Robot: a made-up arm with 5 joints. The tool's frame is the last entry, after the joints.
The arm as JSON. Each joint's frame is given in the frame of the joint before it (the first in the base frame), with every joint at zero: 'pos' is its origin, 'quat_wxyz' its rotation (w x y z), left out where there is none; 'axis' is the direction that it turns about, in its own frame. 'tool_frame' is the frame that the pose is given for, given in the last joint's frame.
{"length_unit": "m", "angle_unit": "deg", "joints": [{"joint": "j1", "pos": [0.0, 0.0, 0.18], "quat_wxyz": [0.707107, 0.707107, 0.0, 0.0], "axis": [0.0, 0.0, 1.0]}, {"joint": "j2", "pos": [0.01, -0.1, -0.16], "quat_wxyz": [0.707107, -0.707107, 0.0, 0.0], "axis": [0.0, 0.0, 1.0]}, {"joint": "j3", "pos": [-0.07, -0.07, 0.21], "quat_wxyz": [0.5, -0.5, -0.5, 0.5], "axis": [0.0, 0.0, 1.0]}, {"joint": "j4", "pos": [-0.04, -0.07, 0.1], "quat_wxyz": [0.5, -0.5, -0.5, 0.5], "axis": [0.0, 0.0, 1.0]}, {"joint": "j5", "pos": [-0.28, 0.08, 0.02], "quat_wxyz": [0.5, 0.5, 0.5, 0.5], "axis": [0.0, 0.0, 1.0]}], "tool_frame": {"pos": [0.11, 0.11, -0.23], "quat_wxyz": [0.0, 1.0, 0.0, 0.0]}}
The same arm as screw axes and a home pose.
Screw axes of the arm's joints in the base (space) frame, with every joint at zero. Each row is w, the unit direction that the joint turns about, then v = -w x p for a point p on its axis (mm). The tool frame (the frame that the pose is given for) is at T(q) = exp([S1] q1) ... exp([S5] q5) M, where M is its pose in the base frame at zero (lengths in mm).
S1 = (0, -1, 0, 180.0, 0.0, 0.0)
S2 = (0, 0, 1, 160.0, -10.0, 0.0)
S3 = (-1, 0, 0, 0.0, -290.0, 90.0)
S4 = (0, -1, 0, 360.0, 0.0, 160.0)
S5 = (0, 0, -1, -30.0, -80.0, 0.0)
M: xyz 30.0 -80.0 870.0 (mm) rpy 0.0000 0.0000 0.0000 (rad, as in URDF)

